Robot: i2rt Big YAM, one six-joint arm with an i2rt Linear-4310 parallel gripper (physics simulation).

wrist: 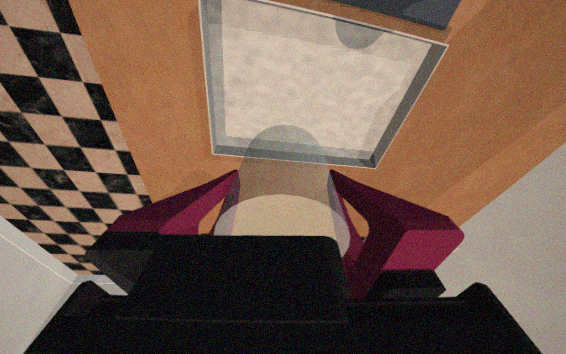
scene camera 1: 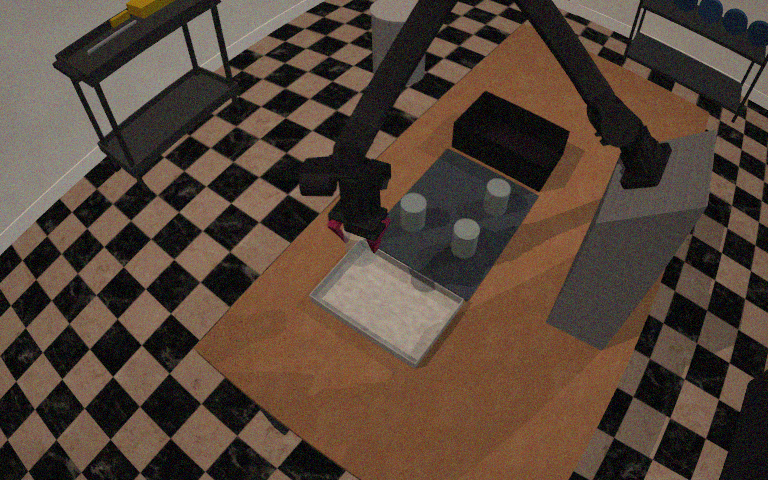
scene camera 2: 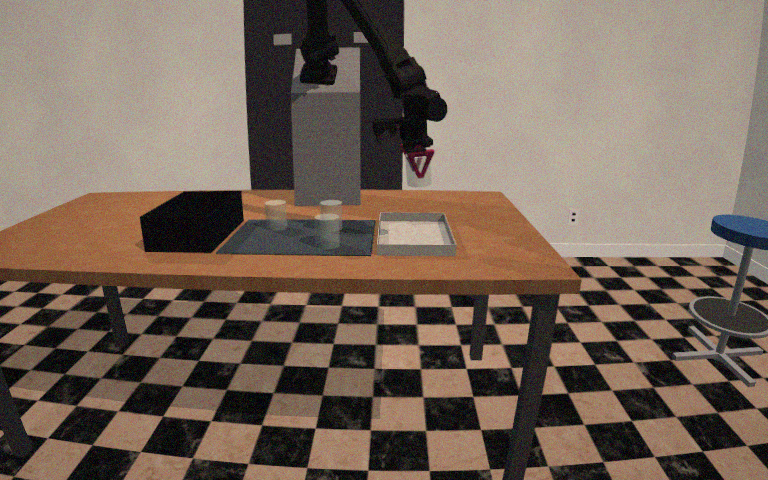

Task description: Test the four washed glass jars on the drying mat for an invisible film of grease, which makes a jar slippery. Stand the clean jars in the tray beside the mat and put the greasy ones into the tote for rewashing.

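Observation:
My gripper is shut on a glass jar, which it holds upright well above the table, near the tray's corner. The other three pale glass jars stand upright and apart on the dark drying mat: one jar, one jar and one jar. In the scene camera 2 view two of them overlap. The shallow tray with a pale floor lies beside the mat, and no jar stands in it. The black tote stands at the mat's other end.
A tall grey block stands at the table's side, with the arm's base on it. The wooden table's edge runs near the tray. A dark cart and a blue stool stand off the table.

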